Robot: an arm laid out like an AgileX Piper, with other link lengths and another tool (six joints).
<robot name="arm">
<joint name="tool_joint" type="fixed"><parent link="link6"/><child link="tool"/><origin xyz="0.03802 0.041 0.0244" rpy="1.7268 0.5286 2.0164"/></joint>
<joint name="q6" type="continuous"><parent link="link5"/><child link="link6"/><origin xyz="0.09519 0 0.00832"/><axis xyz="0.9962 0 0.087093"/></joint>
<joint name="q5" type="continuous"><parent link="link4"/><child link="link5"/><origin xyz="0 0 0"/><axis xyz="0 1 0"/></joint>
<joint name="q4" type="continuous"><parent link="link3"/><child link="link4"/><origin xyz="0.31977 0 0.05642"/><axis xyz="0.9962 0 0.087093"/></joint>
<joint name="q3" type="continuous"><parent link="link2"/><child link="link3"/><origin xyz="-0.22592 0 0.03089"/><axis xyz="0 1 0"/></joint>
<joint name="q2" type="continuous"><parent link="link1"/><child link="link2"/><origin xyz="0 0 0"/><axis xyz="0 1 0"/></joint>
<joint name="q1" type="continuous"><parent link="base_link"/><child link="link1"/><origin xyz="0 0 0.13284"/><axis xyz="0 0 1"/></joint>
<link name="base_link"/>
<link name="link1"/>
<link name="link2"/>
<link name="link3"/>
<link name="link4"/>
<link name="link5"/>
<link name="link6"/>
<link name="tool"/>
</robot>
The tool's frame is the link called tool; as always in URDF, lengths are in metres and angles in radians. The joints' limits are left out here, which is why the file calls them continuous.
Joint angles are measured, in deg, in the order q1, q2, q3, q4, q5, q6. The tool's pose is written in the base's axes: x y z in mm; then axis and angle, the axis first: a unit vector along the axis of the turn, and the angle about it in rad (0 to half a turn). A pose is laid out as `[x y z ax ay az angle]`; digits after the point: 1 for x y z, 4 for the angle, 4 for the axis.
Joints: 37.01 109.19 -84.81 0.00 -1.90 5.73
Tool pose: [419.7 364.9 238.5 0.0927 0.8617 0.4988 2.7410]
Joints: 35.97 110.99 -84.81 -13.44 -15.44 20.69
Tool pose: [423.4 364.3 254.2 0.0607 0.8143 0.5773 2.6626]
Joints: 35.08 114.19 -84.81 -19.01 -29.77 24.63
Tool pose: [418.2 366.0 253.9 -0.0014 0.7703 0.6377 2.6064]
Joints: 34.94 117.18 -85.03 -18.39 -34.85 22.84
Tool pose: [419.1 368.0 237.3 -0.0175 0.7617 0.6477 2.5868]
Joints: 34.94 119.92 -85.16 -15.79 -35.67 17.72
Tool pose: [424.2 369.7 212.4 -0.0182 0.7780 0.6280 2.5611]
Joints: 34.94 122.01 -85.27 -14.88 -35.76 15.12
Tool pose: [426.9 371.2 191.9 -0.0189 0.7914 0.6109 2.5580]
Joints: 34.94 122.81 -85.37 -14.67 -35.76 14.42
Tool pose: [427.8 371.7 184.5 -0.0188 0.7959 0.6052 2.5594]
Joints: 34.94 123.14 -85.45 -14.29 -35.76 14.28
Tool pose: [428.7 371.7 182.0 -0.0158 0.7963 0.6046 2.5613]
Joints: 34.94 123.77 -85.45 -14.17 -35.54 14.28
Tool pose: [429.5 371.8 175.4 -0.0122 0.7994 0.6007 2.5704]
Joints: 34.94 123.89 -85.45 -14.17 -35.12 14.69
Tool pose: [430.0 371.8 173.6 -0.0082 0.8004 0.5994 2.5791]
